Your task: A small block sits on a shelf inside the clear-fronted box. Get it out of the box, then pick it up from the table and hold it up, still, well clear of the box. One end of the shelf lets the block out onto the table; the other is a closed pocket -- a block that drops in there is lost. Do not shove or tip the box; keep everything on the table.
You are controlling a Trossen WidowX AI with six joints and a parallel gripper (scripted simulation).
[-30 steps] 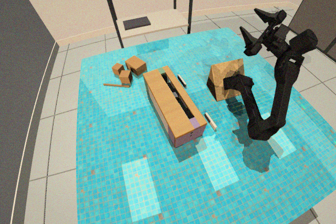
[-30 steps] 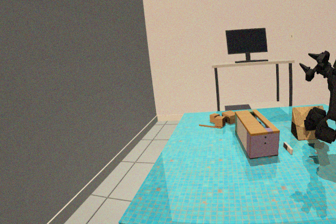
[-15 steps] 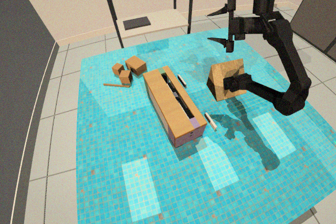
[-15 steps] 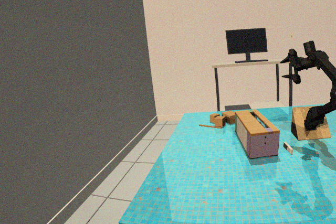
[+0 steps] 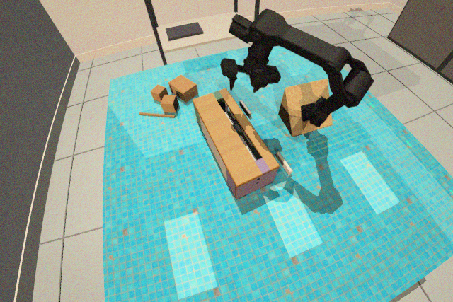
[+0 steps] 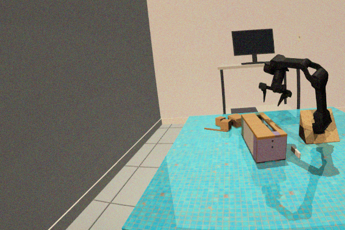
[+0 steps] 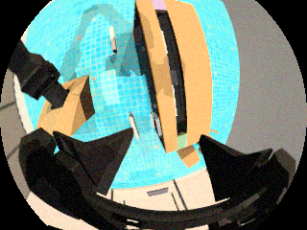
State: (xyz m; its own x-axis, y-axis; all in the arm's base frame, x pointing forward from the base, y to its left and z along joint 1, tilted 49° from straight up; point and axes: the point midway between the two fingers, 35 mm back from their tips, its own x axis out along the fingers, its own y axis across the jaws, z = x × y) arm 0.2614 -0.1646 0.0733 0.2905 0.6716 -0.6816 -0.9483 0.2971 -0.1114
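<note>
My gripper tip is 5 cm short of the small grey block, 7 cm to the right of it and 12 cm above it. From my gripper tip the other things lie so: thin stick 34 cm ahead, 19 cm to the right, 20 cm below; then long tan box 3 cm ahead, 8 cm to the left, 14 cm below.
</note>
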